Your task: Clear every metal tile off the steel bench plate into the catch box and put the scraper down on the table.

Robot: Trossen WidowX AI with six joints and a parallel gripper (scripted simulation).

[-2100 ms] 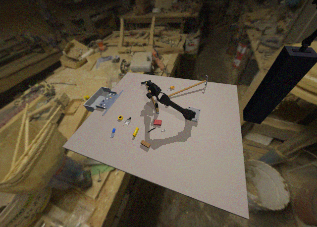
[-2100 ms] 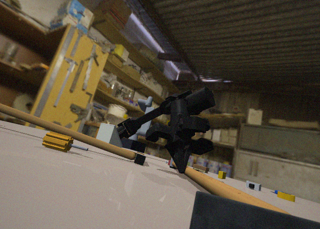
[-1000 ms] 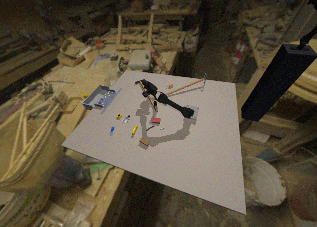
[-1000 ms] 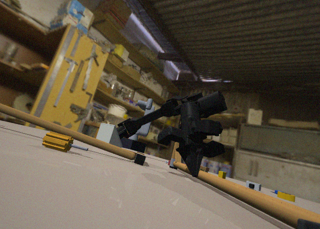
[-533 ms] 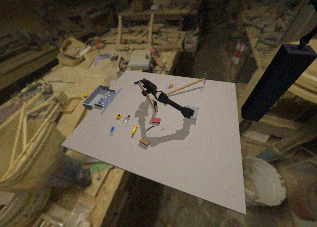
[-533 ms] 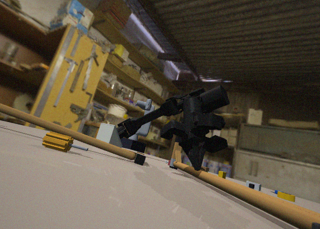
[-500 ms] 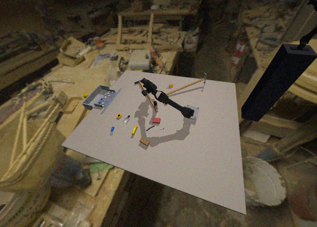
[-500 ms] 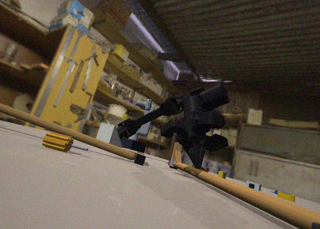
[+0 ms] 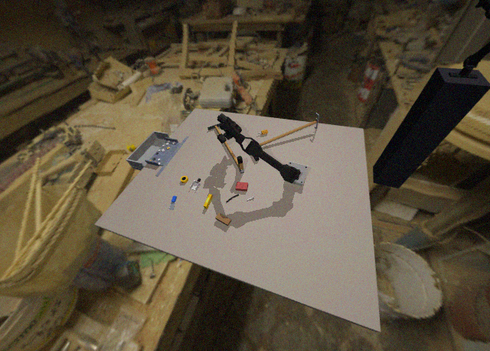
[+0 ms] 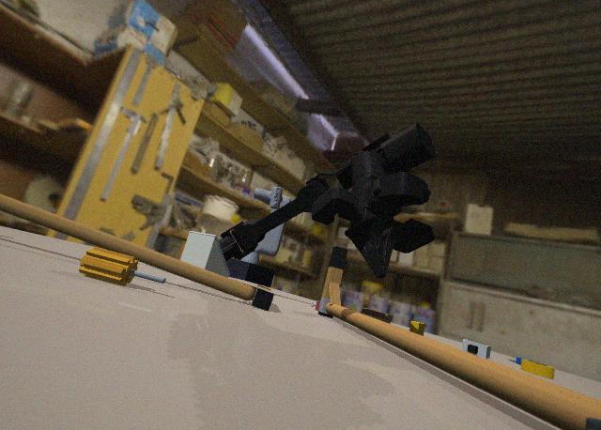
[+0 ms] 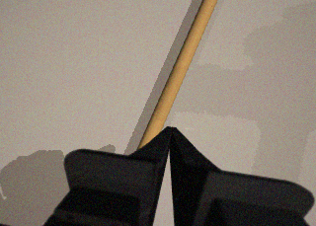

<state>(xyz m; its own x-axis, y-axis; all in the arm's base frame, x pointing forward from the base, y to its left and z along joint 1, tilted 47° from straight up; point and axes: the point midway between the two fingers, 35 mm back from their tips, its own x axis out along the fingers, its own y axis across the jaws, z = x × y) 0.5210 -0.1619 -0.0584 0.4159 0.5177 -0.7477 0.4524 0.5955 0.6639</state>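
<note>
My gripper tip is now 2 cm short of the long scraper, 1 cm to the right of it and 2 cm above it. Round my gripper tip: orange piece (20 cm behind, 23 cm to the right, 7 cm below); red block (24 cm behind, 32 cm to the left, 7 cm below); silver clip (6 cm ahead, 40 cm to the left, 8 cm below).
</note>
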